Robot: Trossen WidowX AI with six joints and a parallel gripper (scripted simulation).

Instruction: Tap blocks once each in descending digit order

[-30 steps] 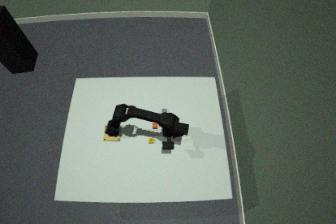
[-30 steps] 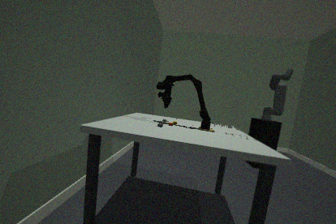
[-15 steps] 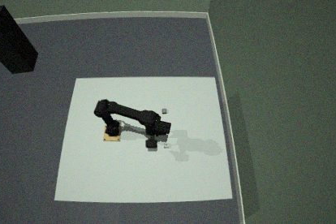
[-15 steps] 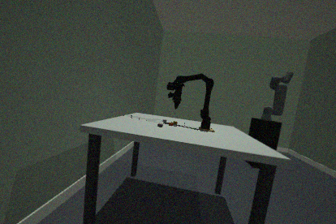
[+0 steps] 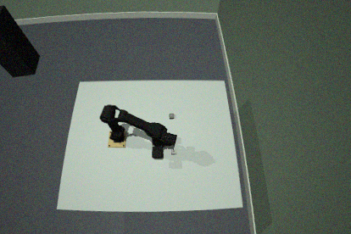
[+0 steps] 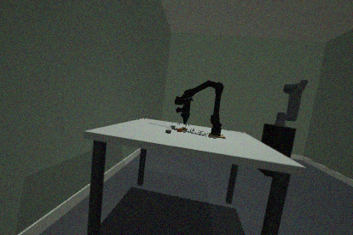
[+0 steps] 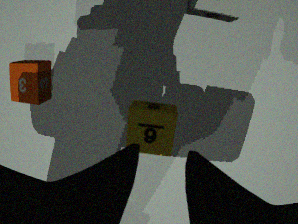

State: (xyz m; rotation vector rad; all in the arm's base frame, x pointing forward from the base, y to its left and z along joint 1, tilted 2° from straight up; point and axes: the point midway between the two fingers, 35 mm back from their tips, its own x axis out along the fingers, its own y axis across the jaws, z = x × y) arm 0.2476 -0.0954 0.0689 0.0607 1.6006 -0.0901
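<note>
Right now my gripper tip is 4 cm above the yellow block and 1 cm to the right of it. Also, from my gripper tip: orange block (11 cm to the left, 4 cm below, 3 cm ahead); white block (10 cm ahead, 4 cm below, 3 cm to the right); grey block (21 cm to the left, 11 cm ahead, 4 cm below).
</note>
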